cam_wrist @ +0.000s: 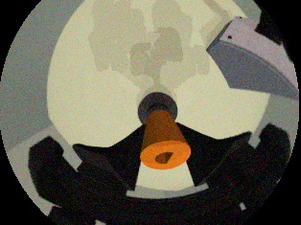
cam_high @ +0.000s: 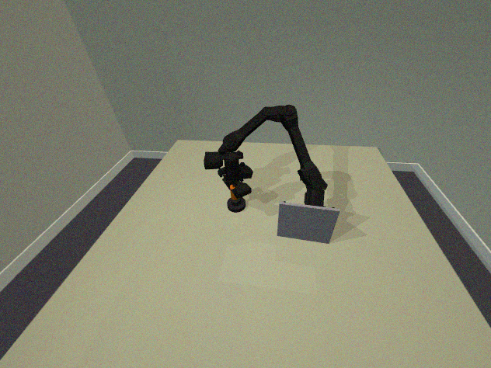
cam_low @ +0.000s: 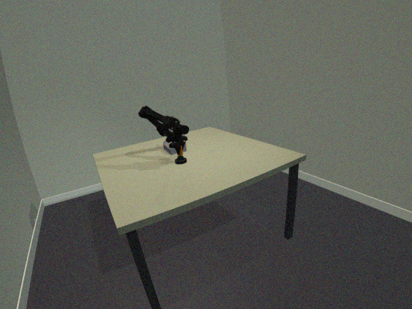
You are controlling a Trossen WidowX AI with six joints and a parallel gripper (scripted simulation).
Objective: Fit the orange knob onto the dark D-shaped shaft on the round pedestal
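My gripper tip is now 40 mm above the round pedestal. From my gripper tip the other things lie so: orange knob 20 mm above.
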